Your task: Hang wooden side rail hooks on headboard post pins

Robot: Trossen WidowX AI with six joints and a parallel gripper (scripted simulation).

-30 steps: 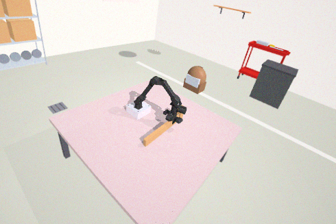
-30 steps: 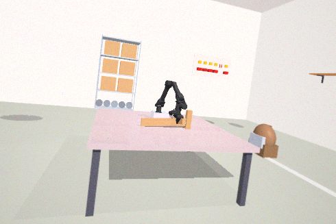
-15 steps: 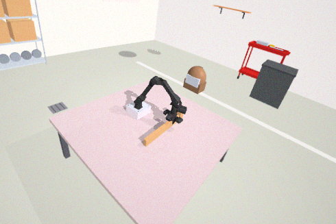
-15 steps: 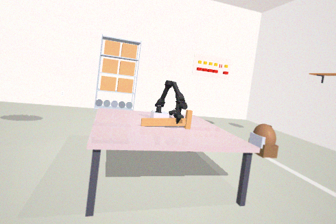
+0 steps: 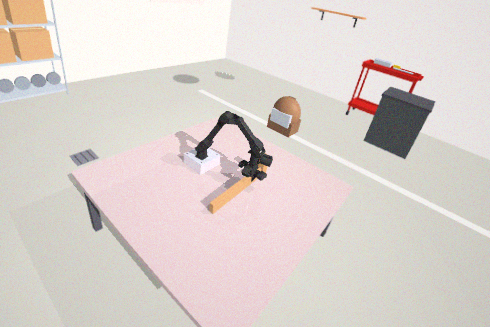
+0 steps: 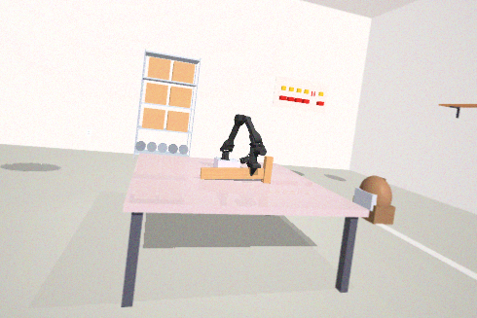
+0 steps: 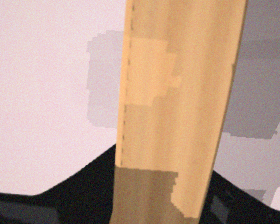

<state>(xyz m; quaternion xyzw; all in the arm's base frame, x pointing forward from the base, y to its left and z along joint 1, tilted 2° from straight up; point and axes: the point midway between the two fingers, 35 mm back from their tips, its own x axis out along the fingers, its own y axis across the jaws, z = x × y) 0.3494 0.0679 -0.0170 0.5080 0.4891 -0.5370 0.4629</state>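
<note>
Now: gripper tip 11 cm to the right of the wooden headboard post, 4 cm below it and 1 cm short of it.
</note>
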